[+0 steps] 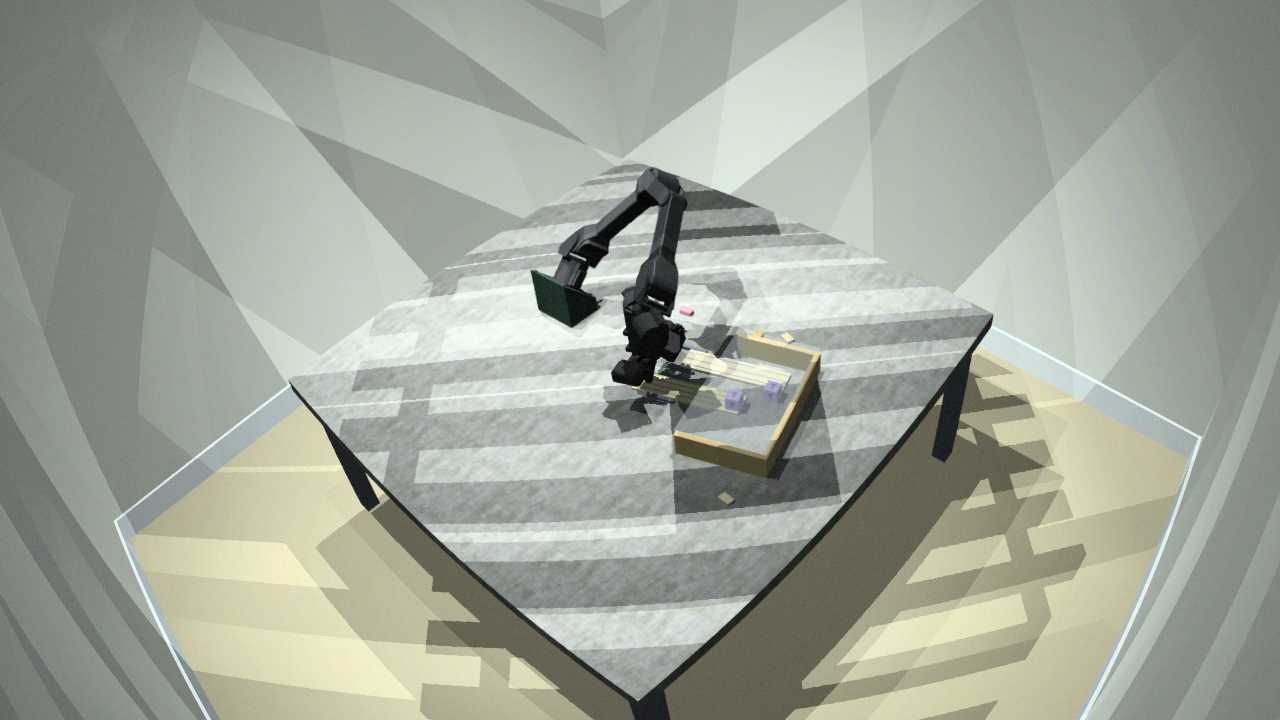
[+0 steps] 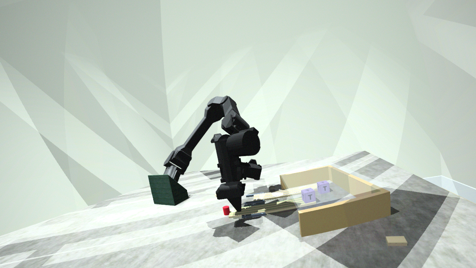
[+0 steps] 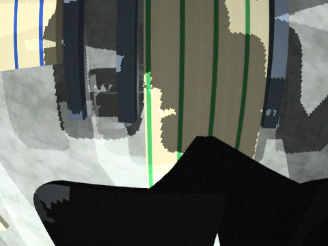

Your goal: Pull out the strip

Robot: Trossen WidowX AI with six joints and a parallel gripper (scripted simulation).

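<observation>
My gripper tip is 140 mm to the right of the blue-lined strip and 120 mm short of it. The rest, counted from my gripper tip: small red peg: 40 mm behind, 10 mm to the right, 10 mm above; then small pink piece: 230 mm to the left, 100 mm behind.
</observation>
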